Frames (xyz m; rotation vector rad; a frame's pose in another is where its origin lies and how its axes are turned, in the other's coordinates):
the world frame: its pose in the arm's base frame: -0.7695 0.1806 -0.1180 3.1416 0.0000 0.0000
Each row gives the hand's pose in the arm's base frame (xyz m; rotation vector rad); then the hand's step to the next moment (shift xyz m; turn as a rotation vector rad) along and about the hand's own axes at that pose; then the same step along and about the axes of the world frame.
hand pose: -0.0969 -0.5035 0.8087 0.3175 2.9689 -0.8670
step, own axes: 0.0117 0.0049 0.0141 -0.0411 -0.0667 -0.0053
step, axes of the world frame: -0.0108 0.0013 0.0155 0.0268 0.0597 -0.0434
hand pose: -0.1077 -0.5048 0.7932 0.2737 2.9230 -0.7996
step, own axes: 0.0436 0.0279 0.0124 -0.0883 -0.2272 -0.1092
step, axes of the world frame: -0.0366 -0.0236 0.0306 0.0362 0.1492 -0.2186
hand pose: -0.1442 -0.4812 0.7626 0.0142 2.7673 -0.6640
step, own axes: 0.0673 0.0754 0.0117 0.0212 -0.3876 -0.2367
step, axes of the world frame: -0.0552 -0.0582 0.0625 -0.1168 0.2421 -0.3667
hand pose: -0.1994 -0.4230 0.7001 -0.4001 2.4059 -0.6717
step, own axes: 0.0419 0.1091 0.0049 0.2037 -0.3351 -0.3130
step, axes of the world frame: -0.0425 -0.0705 0.0831 -0.3118 0.2484 -0.3047
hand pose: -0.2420 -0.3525 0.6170 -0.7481 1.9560 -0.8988
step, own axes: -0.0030 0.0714 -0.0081 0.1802 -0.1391 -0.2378
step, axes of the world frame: -0.0174 -0.0452 0.0532 -0.2680 0.1429 -0.1270
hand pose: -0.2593 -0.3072 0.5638 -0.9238 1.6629 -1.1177
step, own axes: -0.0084 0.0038 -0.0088 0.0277 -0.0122 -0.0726
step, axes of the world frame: -0.0060 -0.0112 -0.0003 -0.0761 0.0093 -0.0175
